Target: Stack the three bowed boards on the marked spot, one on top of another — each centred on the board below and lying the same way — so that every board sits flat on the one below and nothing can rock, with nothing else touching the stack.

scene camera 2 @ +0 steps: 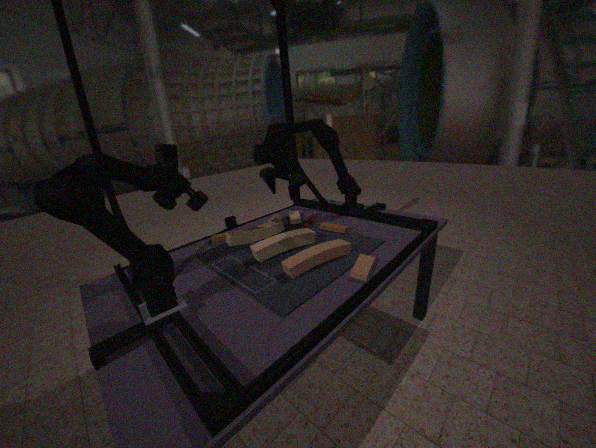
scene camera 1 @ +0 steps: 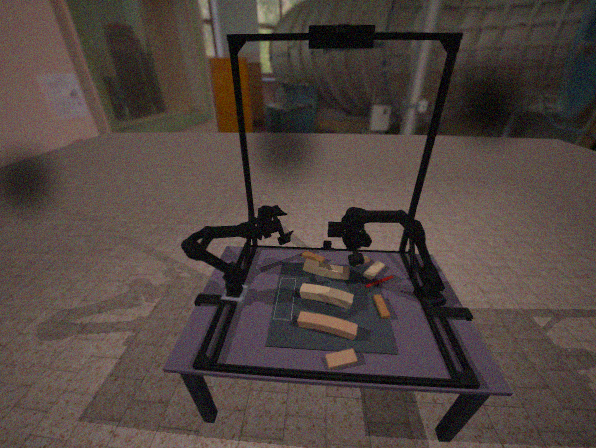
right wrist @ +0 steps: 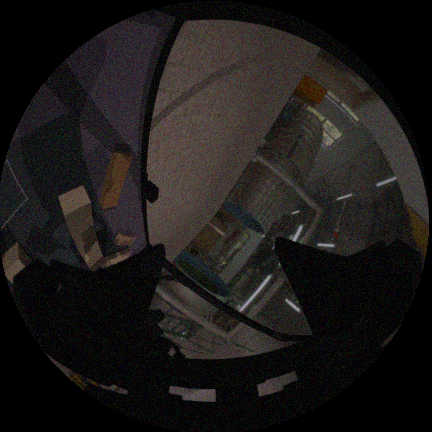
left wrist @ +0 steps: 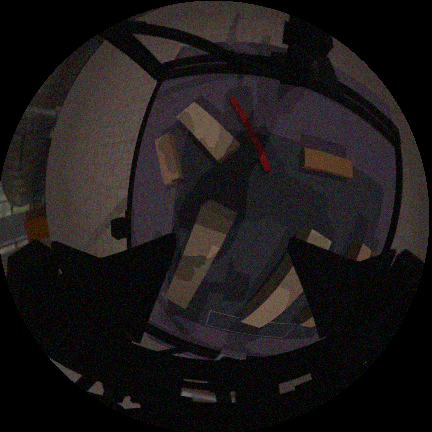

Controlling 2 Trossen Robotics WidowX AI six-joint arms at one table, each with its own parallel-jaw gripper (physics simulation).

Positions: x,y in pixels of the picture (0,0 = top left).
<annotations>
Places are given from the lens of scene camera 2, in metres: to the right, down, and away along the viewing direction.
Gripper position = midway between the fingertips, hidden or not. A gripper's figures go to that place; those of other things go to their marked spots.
my left gripper (scene camera 2: pixel 282 196): -0.06, -0.11, 0.98
my right gripper (scene camera 2: pixel 188 187): -0.39, -0.13, 0.86
</annotations>
